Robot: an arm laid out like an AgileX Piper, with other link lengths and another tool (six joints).
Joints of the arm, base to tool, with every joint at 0 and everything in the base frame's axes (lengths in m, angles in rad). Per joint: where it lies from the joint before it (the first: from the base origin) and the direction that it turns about. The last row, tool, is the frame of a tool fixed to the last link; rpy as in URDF.
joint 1: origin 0 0 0.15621 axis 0 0 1
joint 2: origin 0 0 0 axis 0 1 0
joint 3: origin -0.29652 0 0.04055 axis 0 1 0
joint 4: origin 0.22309 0 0.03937 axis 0.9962 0 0.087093
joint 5: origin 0 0 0 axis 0 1 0
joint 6: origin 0.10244 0 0.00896 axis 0.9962 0 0.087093
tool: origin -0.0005 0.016 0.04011 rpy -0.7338 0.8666 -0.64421
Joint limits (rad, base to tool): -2.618..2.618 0..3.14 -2.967..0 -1.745..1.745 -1.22..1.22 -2.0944..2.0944
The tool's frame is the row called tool.
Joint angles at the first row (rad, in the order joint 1, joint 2, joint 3, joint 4, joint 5, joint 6):
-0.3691 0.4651 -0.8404 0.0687 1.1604 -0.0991
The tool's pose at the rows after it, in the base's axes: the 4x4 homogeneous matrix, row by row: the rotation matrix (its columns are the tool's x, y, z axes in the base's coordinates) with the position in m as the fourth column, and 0 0 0 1 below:
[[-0.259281, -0.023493, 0.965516, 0.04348], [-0.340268, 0.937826, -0.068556, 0.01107], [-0.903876, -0.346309, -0.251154, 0.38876], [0, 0, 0, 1]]
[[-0.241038, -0.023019, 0.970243, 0.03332], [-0.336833, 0.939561, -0.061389, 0.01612], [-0.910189, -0.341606, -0.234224, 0.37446], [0, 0, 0, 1]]
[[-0.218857, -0.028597, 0.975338, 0.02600], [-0.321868, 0.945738, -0.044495, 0.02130], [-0.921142, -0.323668, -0.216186, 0.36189], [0, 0, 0, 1]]
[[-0.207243, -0.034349, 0.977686, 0.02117], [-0.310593, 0.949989, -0.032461, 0.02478], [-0.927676, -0.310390, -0.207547, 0.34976], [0, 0, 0, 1]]
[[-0.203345, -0.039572, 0.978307, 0.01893], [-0.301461, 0.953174, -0.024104, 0.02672], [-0.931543, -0.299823, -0.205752, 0.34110], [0, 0, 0, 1]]
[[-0.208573, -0.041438, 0.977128, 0.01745], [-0.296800, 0.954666, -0.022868, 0.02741], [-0.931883, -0.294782, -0.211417, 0.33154], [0, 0, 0, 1]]
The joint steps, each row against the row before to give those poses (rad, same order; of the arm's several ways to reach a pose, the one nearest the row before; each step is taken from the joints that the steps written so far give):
0.0001 -0.0855 0.0728 0.0071 0.0000 0.0001
-0.0001 -0.0714 0.0568 0.0130 0.0000 -0.0001
0.0000 -0.0606 0.0493 0.0281 0.0000 0.0009
0.0000 -0.0489 0.0452 0.0191 0.0000 0.0000
0.0000 -0.0297 0.0317 0.0128 0.0000 0.0000
-0.0001 -0.0264 0.0334 0.0020 0.0000 0.0011

